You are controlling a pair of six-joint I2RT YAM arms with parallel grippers.
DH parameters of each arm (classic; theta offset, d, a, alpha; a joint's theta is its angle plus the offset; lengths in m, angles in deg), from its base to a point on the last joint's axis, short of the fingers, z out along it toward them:
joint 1: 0 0.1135 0.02 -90
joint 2: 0 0 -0.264 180
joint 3: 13.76 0 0.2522 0
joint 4: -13.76 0 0.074 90
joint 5: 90 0 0 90
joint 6: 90 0.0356 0 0
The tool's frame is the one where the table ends.
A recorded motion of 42 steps. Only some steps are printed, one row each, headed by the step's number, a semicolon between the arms.
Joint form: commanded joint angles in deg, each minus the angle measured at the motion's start. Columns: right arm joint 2, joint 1, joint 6, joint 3, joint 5, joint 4; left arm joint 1, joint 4, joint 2, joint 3, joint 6, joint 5.
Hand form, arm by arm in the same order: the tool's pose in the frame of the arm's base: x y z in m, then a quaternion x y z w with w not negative. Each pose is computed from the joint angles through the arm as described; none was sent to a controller.
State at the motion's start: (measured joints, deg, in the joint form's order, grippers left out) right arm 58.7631 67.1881 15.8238 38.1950 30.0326 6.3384; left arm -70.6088 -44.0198 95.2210 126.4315 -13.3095 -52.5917
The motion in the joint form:
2: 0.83 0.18 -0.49 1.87 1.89 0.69; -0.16 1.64 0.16 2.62 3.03 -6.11
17: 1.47 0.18 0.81 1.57 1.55 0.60; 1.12 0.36 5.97 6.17 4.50 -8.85
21: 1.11 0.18 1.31 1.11 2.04 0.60; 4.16 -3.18 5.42 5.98 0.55 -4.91
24: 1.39 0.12 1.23 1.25 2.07 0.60; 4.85 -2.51 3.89 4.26 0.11 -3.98
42: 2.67 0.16 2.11 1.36 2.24 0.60; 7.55 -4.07 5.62 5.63 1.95 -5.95
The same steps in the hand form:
2: 0.1094 0.2134 0.2933 -0.17422 0.74933 0.23660 0.59344; 0.1298 -0.2797 0.5481 0.05731 0.73215 -0.08621 0.67323
17: 0.1099 0.2151 0.2888 -0.17163 0.75511 0.23965 0.58559; 0.1477 -0.3056 0.5320 0.06134 0.73956 -0.03222 0.66951
21: 0.1095 0.2135 0.2874 -0.16603 0.75649 0.23877 0.58579; 0.1615 -0.2953 0.5282 0.05501 0.75395 -0.04371 0.65316
24: 0.1101 0.2142 0.2872 -0.16655 0.75702 0.23710 0.58564; 0.1624 -0.2883 0.5294 0.05040 0.75400 -0.05095 0.65295
42: 0.1115 0.2179 0.2829 -0.16461 0.76282 0.23427 0.57977; 0.1796 -0.2863 0.5242 0.04335 0.75752 -0.00150 0.65136

